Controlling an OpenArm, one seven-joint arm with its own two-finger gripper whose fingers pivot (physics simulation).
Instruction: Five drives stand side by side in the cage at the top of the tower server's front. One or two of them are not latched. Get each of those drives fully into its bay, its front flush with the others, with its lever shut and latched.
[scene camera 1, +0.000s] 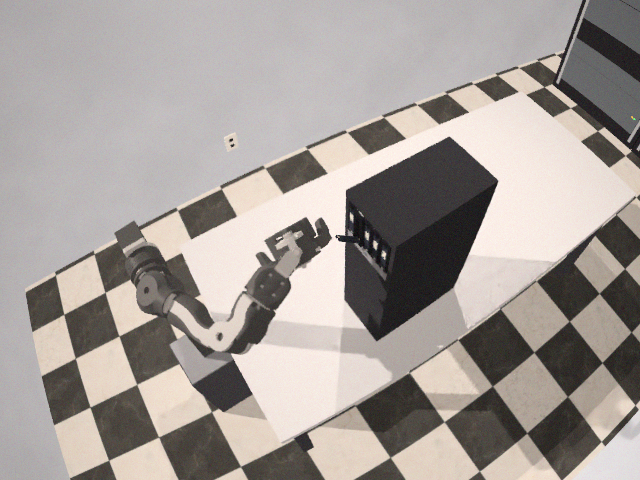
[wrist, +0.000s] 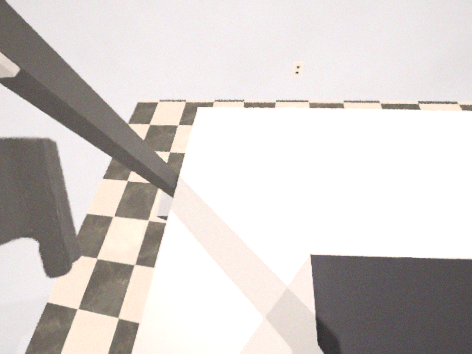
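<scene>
The black tower server (scene camera 1: 423, 191) (wrist: 400, 305) stands upright on the white table, its drive cage at the top of the front facing the arm. In the scene view, pale labels show on the first drive (scene camera 1: 351, 217) at the far end and on three drives (scene camera 1: 375, 244) at the near end. From the dark second place between them, a black lever (scene camera 1: 347, 238) sticks out toward the arm. How far its drive stands out cannot be told. My gripper (scene camera 1: 295, 242) is open and empty, one finger a short gap from the lever's tip. The wrist view does not show the drives.
The white table (scene camera 1: 305, 356) (wrist: 240, 150) carries the server. A grey box (scene camera 1: 206, 366) stands by the table's near left edge. A dark rack cabinet (scene camera 1: 610, 67) stands at the far right. A wall outlet (scene camera 1: 231, 141) (wrist: 298, 69) is behind the table.
</scene>
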